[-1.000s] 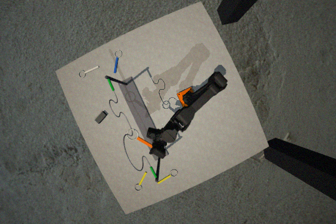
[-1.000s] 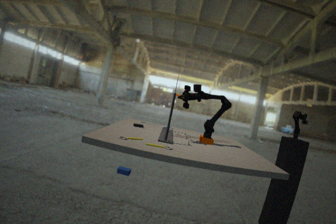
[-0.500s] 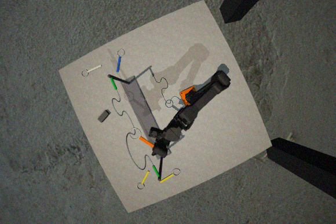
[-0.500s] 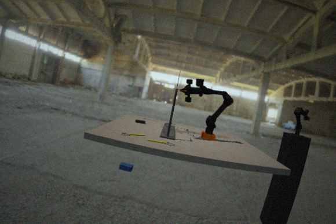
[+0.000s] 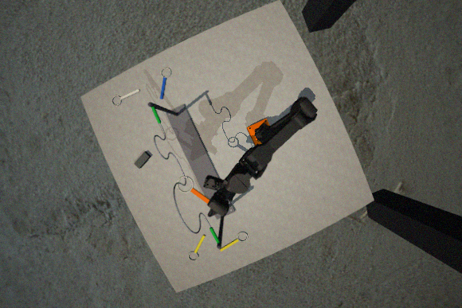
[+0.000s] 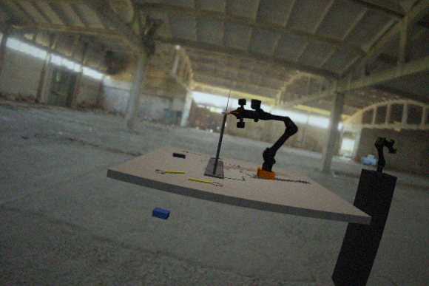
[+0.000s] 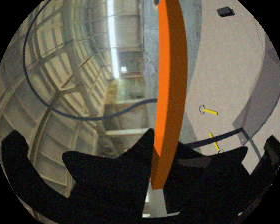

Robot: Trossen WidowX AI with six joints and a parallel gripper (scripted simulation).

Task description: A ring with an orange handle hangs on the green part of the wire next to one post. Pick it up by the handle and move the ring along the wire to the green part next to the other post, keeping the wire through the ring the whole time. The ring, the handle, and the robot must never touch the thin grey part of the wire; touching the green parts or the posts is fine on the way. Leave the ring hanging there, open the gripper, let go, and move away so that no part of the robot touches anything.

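Right now my gripper tip is 2 cm short of the orange-handled ring and 9 cm to the left of it. Round my gripper tip: white-handled ring: 37 cm ahead, 61 cm to the right, 39 cm below; then blue-handled ring: 12 cm ahead, 63 cm to the right, 39 cm below; then dark block: 35 cm ahead, 25 cm to the right, 38 cm below.
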